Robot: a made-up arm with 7 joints.
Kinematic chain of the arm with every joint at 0, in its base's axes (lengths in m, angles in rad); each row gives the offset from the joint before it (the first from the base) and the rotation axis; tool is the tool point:
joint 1: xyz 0 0 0.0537 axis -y
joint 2: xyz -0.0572 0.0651 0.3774 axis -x
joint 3: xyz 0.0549 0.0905 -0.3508 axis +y
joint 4: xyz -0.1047 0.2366 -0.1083 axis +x
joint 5: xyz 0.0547 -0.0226 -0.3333 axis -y
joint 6: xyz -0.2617 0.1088 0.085 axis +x
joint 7: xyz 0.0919 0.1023 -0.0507 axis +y
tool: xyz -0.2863 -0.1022 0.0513
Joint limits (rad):
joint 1: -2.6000..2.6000
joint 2: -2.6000..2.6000
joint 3: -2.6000..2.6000
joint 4: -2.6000..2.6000
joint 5: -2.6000..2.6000
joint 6: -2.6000..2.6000
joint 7: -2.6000..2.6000
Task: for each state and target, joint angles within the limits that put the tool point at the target. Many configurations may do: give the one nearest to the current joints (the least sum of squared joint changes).
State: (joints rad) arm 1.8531 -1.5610 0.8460 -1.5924 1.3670 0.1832 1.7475
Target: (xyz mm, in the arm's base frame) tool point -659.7 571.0 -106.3
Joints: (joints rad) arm 1.2315 -1.7072 0.2701 -1.2827 1.2204 -0.0451 2.0006
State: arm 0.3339 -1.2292 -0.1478 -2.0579 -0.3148 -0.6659 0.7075
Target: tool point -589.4 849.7 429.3
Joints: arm 0.6898 -1.6040 -0.4023 -1.5277 -0.1813 -0.8488 0.6761
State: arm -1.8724 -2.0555 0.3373 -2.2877 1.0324 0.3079 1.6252
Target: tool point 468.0 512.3 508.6
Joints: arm -1.4542 -1.8399 -0.0694 -1.9075 1.0598 0.0041 1.4871
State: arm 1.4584 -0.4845 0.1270 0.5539 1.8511 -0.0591 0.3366
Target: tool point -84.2 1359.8 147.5
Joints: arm 1.5078 -0.5391 -0.0117 0.8366 2.1638 -0.0687 0.1816
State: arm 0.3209 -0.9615 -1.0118 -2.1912 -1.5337 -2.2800 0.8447
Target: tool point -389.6 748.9 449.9
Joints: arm 0.8640 -1.5032 -0.7259 -2.1379 -1.3666 -2.4775 0.7204
